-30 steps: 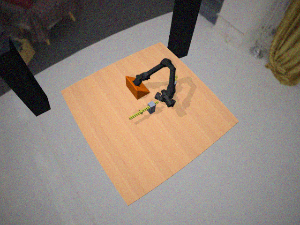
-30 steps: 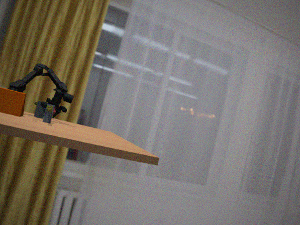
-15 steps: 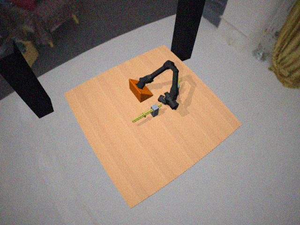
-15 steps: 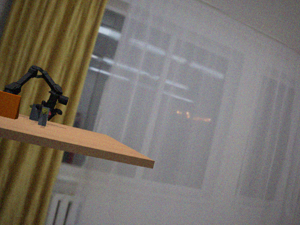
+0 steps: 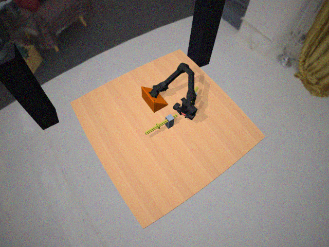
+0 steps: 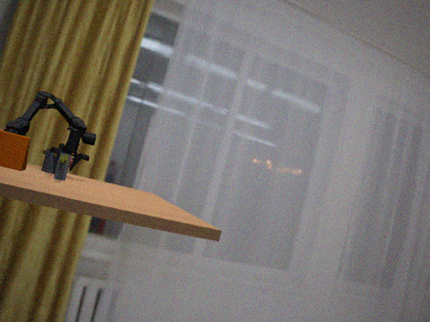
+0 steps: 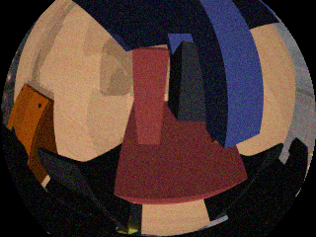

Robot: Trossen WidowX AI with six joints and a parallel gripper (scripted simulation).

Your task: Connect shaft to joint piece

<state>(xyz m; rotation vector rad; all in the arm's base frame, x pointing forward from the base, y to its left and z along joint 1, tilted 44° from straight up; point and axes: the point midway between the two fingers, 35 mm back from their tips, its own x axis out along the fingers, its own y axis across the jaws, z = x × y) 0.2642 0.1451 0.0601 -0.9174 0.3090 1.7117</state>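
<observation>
My gripper tip is 10 mm past the red square joint piece, 20 mm to the right of it and 50 mm below it.
</observation>
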